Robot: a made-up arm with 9 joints.
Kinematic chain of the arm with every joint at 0, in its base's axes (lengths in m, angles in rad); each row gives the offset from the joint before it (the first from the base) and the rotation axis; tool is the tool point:
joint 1: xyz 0 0 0.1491 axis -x
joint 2: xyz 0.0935 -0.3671 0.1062 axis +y
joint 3: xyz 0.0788 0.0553 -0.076 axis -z
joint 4: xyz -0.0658 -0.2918 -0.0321 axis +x
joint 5: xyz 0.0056 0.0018 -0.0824 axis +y
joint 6: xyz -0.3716 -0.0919 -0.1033 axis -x
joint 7: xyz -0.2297 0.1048 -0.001 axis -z
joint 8: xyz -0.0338 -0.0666 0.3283 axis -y
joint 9: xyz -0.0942 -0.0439 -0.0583 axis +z
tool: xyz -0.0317 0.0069 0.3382
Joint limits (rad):
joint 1: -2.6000..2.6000
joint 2: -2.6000..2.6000
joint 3: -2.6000..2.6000
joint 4: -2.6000..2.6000
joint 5: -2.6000..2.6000
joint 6: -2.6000..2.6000
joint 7: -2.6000..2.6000
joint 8: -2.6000..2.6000
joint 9: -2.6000..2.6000
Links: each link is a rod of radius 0.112 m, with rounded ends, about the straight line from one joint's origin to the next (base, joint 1, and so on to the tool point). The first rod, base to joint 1, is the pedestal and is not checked.
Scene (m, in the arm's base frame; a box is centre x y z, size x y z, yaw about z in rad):
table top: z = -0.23
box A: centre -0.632 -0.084 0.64 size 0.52 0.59 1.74 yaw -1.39
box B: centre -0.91 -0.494 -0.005 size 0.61 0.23 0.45 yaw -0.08
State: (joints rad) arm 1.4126 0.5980 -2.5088 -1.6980 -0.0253 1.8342 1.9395 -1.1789 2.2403
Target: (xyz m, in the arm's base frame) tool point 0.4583 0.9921 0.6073
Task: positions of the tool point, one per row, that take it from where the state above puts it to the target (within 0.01 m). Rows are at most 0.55 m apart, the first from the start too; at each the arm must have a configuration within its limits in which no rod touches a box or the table.
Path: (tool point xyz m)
1: 1.0776 -0.7313 0.0514
2: 1.2893 -0.3214 -0.0606
3: 1.3454 0.1682 -0.0039
4: 1.2117 0.6119 0.2135
5: 1.0033 0.8371 0.3385
6: 0.7418 0.9642 0.4842
7: 0.4582 0.9921 0.6073

